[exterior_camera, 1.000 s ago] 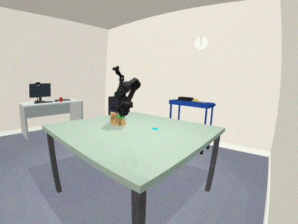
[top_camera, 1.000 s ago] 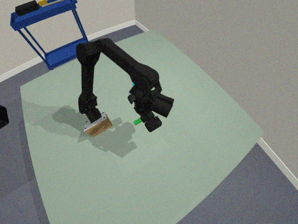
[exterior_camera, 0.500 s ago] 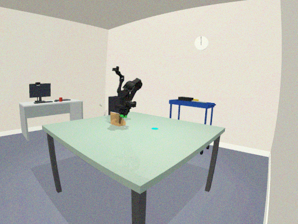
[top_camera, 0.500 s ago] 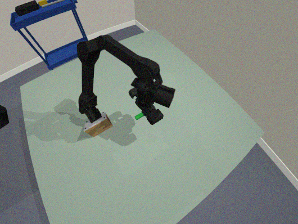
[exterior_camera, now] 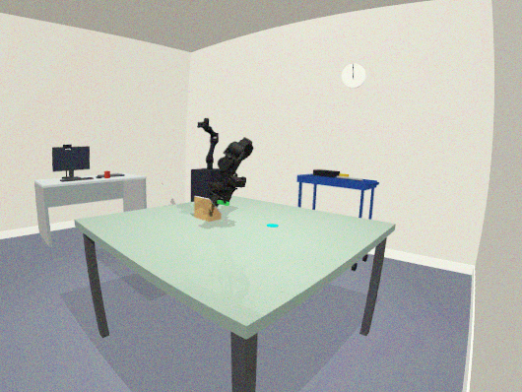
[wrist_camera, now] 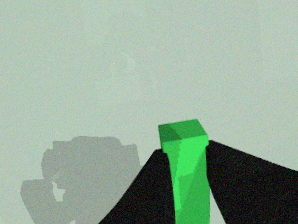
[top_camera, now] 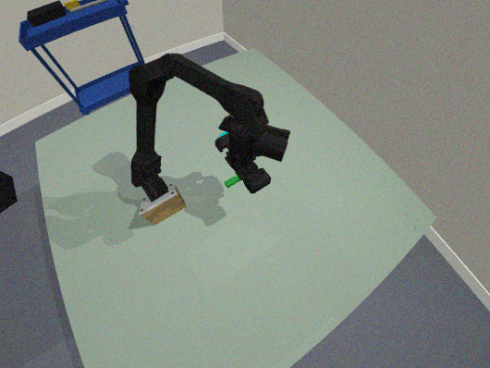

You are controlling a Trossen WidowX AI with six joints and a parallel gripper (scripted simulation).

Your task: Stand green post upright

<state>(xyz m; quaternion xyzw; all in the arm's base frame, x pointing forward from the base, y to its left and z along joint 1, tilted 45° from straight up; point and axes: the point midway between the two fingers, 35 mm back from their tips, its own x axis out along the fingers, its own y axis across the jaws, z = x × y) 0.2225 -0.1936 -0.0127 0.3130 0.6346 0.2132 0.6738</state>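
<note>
My gripper tip is now 11 cm short of the cyan circle, 23 cm to the right of it and 13 cm above it. From my gripper tip the other things lie so: green post 2 cm behind.
</note>
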